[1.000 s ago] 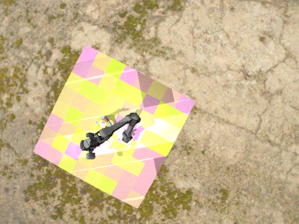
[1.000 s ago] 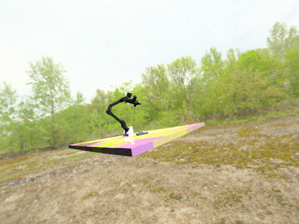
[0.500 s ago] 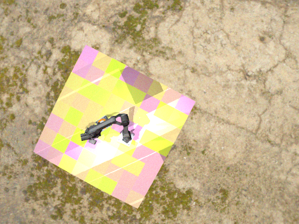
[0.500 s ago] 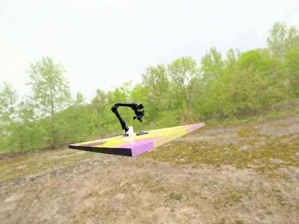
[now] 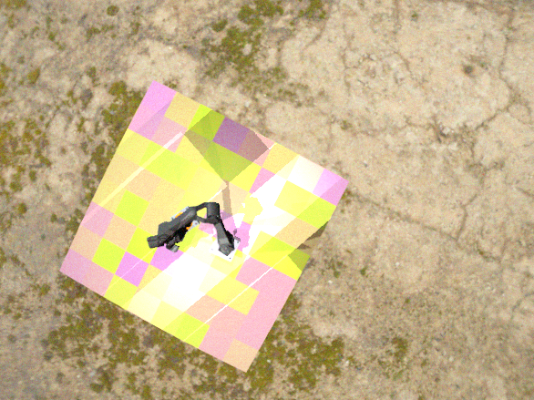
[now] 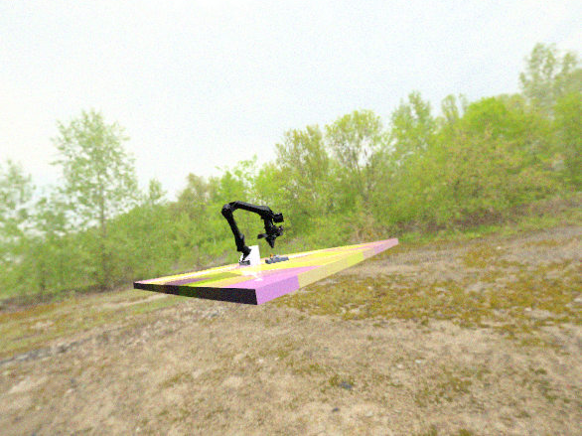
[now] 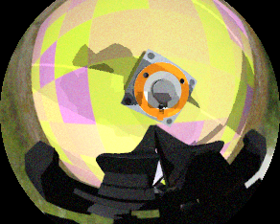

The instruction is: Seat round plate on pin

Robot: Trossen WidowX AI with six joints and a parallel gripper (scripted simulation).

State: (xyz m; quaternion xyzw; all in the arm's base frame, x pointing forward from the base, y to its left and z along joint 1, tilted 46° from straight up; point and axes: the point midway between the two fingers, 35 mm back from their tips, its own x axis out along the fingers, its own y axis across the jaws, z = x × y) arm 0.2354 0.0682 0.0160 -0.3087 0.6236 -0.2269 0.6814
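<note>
Right now my gripper tip is 6 cm above the grey base, 4 cm short of it and 2 cm to the left of it.
</note>
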